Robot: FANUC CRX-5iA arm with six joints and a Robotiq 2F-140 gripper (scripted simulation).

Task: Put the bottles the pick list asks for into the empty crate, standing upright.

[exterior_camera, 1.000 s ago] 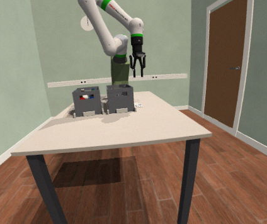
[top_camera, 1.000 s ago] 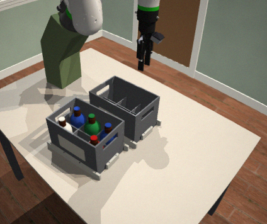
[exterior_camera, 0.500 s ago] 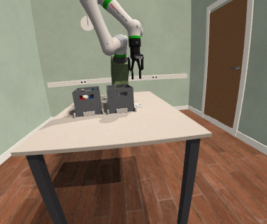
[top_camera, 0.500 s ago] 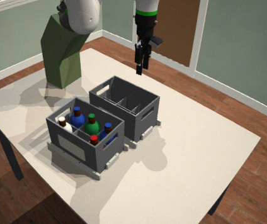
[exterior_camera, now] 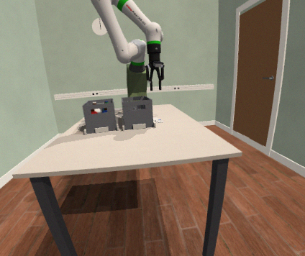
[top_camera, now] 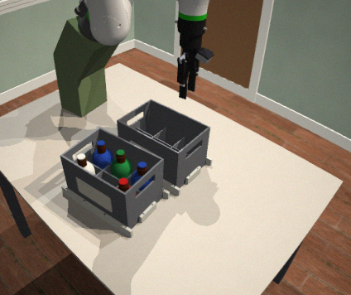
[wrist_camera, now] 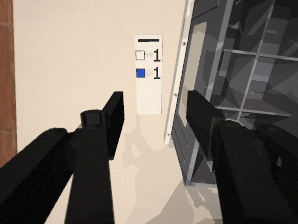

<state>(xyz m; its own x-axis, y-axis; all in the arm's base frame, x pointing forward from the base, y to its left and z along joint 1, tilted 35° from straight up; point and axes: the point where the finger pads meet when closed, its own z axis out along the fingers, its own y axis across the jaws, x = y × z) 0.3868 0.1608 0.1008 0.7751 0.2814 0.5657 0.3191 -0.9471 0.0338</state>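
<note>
My hand is 450 mm to the left of the white bottle, 160 mm above it and 30 mm short of it. Also, from my hand: green bottle 340 mm to the right, 160 mm below, 90 mm ahead; then red bottle 400 mm to the right, 200 mm ahead, 160 mm below; then pick list 250 mm below, 10 mm behind.
</note>
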